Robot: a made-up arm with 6 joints.
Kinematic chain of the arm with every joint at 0, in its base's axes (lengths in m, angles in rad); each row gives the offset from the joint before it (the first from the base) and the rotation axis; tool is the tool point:
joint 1: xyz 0 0 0.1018 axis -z
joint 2: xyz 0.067 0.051 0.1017 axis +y
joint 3: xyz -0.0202 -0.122 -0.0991 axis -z
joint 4: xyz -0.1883 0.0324 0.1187 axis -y
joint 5: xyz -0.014 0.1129 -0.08 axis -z
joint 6: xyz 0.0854 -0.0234 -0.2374 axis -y
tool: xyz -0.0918 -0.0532 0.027
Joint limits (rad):
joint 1: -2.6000..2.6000
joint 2: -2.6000..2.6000
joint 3: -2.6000..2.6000
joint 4: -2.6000..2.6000
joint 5: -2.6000..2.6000
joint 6: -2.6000..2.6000
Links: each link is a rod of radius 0.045 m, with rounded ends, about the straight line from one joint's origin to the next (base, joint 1, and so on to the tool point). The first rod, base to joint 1, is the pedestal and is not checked.
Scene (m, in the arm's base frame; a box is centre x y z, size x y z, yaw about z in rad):
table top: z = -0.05
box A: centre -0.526 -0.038 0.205 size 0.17 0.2 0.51 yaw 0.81
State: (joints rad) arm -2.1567 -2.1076 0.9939 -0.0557 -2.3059 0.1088
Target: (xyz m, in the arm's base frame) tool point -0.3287 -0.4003 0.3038
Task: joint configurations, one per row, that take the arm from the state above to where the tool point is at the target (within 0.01 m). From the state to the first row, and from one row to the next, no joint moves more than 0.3 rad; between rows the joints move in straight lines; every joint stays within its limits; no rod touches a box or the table.
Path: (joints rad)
1: -2.0939 -2.1897 1.2616 -0.0822 -2.2662 0.2297
2: -2.0311 -2.2717 1.5293 -0.1086 -2.2265 0.3506
3: -1.9683 -2.3538 1.7970 -0.1351 -2.1868 0.4716
4: -1.9055 -2.4359 2.0646 -0.1616 -2.1471 0.5925
5: -1.8427 -2.5179 2.3323 -0.1880 -2.1074 0.7134
6: -1.7799 -2.6000 2.6000 -0.2145 -2.0678 0.8343
7: -1.9439 -2.5502 2.3488 -0.4440 -2.1742 0.8486
8: -2.1079 -2.5003 2.0975 -0.6734 -2.2807 0.8629
9: -2.2720 -2.4505 1.8463 -0.9029 -2.3871 0.8772
10: -2.4360 -2.4006 1.5950 -1.1323 -2.4936 0.8914
11: -2.6000 -2.3508 1.3438 -1.3618 -2.6000 0.9057

